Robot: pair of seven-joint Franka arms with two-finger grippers.
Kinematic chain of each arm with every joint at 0, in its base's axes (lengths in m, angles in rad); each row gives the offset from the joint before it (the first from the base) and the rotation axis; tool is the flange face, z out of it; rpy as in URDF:
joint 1: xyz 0 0 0.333 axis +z
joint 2: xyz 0 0 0 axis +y
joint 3: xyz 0 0 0.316 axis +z
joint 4: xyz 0.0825 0 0 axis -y
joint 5: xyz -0.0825 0 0.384 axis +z
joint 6: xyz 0 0 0 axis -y
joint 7: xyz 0.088 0 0 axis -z
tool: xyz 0 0 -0.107 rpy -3.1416 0 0
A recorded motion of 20 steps. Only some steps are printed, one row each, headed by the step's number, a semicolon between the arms.
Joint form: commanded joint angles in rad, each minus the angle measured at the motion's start. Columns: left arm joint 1, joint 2, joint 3, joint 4, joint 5, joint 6, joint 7; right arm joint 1, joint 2, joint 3, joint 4, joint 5, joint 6, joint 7.
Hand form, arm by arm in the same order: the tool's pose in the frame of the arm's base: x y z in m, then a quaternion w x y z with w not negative. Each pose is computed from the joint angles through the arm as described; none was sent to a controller.
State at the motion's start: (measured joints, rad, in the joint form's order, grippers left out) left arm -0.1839 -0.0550 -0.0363 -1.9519 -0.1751 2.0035 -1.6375; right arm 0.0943 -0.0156 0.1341 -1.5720 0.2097 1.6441 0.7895
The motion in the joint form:
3: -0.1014 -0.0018 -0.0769 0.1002 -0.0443 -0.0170 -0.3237; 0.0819 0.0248 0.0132 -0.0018 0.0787 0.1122 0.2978
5: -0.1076 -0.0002 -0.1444 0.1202 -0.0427 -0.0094 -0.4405; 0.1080 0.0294 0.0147 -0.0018 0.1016 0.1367 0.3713
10: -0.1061 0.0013 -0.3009 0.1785 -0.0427 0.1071 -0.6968; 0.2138 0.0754 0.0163 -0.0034 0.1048 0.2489 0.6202
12: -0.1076 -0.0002 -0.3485 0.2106 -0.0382 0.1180 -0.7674; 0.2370 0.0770 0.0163 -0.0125 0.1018 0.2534 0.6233
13: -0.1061 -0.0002 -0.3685 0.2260 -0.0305 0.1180 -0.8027; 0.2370 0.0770 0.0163 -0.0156 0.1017 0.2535 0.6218
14: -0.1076 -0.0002 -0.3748 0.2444 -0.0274 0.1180 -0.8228; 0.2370 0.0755 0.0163 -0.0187 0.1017 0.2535 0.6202
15: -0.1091 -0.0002 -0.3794 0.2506 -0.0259 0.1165 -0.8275; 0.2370 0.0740 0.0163 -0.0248 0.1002 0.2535 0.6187
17: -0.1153 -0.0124 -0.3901 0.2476 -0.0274 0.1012 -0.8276; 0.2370 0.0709 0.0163 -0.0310 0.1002 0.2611 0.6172
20: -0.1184 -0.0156 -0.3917 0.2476 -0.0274 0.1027 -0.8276; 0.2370 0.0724 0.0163 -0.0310 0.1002 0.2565 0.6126
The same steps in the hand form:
3: 0.5143 -0.2327 0.5612 0.12624 0.67859 0.72134 -0.05693; 0.5378 0.2065 0.6396 0.16493 -0.90948 0.38061 0.02791
5: 0.4981 -0.2718 0.5707 0.13169 0.66287 0.73438 -0.06277; 0.5349 0.2234 0.6400 0.17820 -0.89672 0.40345 0.03698
10: 0.4614 -0.3527 0.6113 0.19956 0.61508 0.75900 -0.07590; 0.5311 0.2845 0.6243 0.19623 -0.85603 0.47545 0.05149
12: 0.4444 -0.3764 0.6294 0.21581 0.60602 0.76100 -0.08393; 0.5251 0.2966 0.6192 0.19218 -0.86092 0.46788 0.05455
13: 0.4376 -0.3849 0.6370 0.22081 0.60048 0.76374 -0.08583; 0.5250 0.2966 0.6176 0.19097 -0.86134 0.46753 0.05518
14: 0.4346 -0.3886 0.6464 0.22848 0.59572 0.76500 -0.08769; 0.5246 0.2964 0.6170 0.19030 -0.86177 0.46698 0.05538
15: 0.4322 -0.3913 0.6493 0.23025 0.59647 0.76382 -0.08826; 0.5240 0.2962 0.6148 0.18798 -0.86242 0.46667 0.05582
17: 0.4208 -0.3973 0.6521 0.22600 0.60454 0.75870 -0.08845; 0.5237 0.2959 0.6143 0.18957 -0.86221 0.46661 0.05408
20: 0.4181 -0.3990 0.6539 0.22795 0.60621 0.75680 -0.08836; 0.5237 0.2960 0.6129 0.18737 -0.86370 0.46458 0.05553

